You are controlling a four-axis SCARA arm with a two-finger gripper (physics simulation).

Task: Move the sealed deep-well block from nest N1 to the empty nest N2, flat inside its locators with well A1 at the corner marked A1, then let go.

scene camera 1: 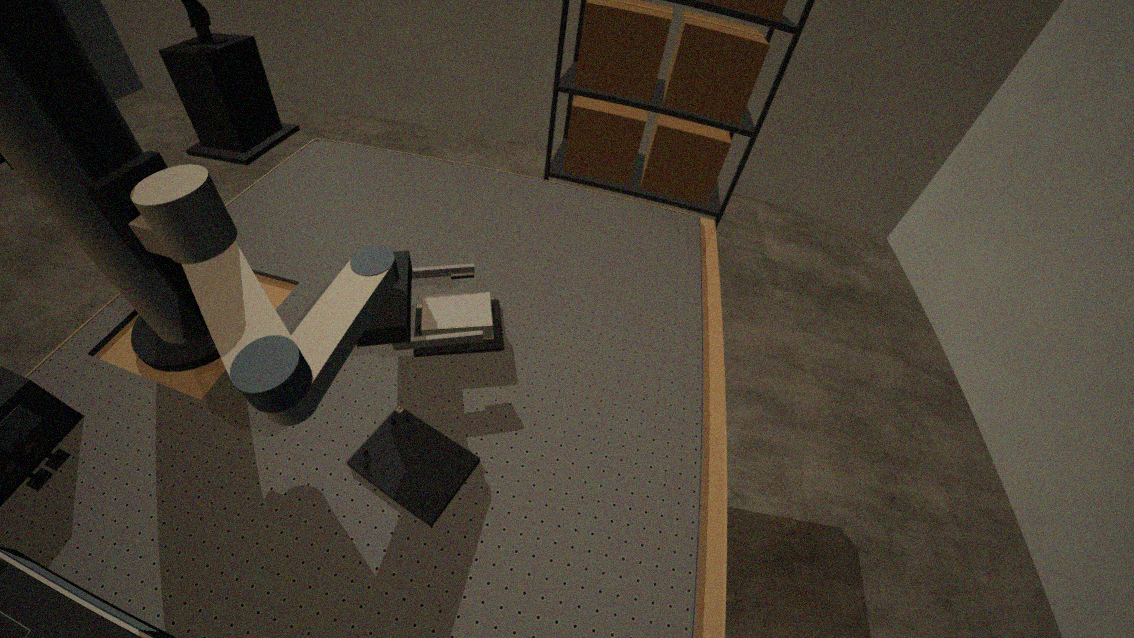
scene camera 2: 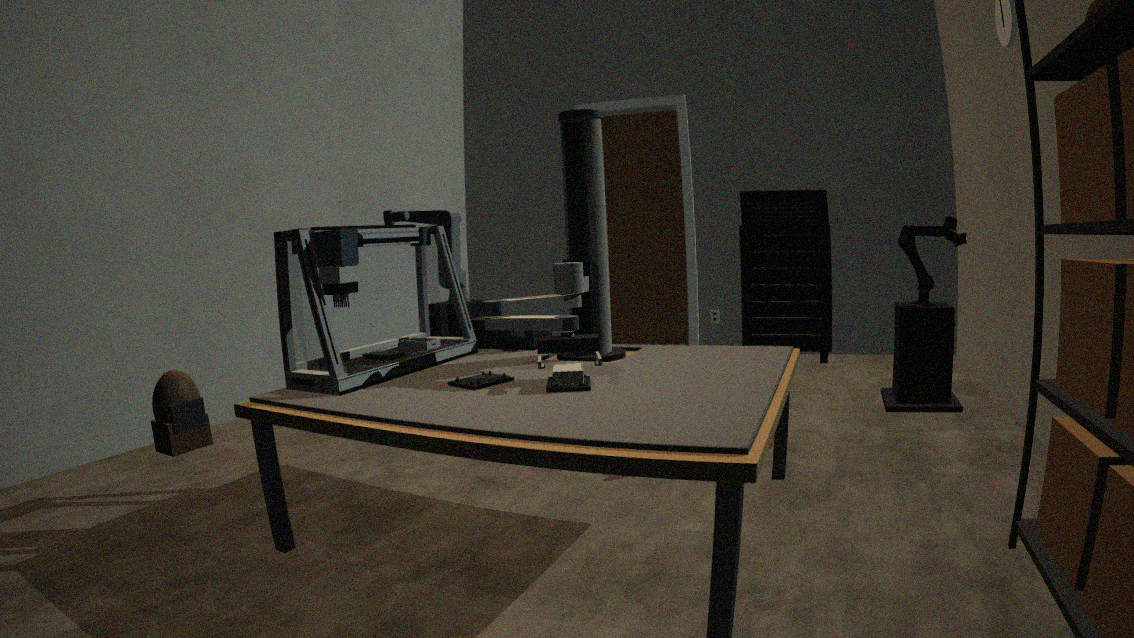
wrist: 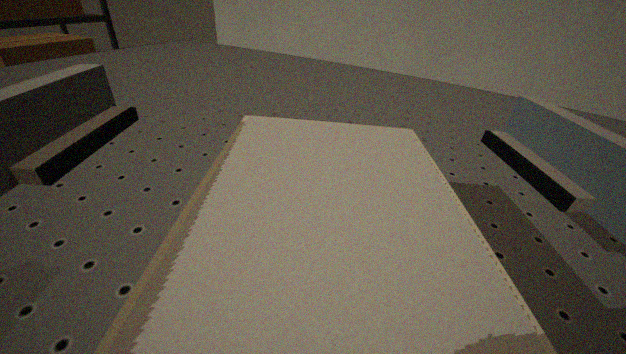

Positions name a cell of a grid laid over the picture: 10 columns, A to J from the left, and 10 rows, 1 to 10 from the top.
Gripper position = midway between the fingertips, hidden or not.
Observation:
My gripper (scene camera 1: E5) carries nothing. Also in view: a deep-well block (scene camera 1: D5). Also in view: a dark nest plate (scene camera 1: D8) and a dark nest plate (scene camera 1: E6).
The deep-well block is seen too in the wrist view (wrist: E7). My gripper is seen too in scene camera 2 (scene camera 2: F6) and in the wrist view (wrist: F3).

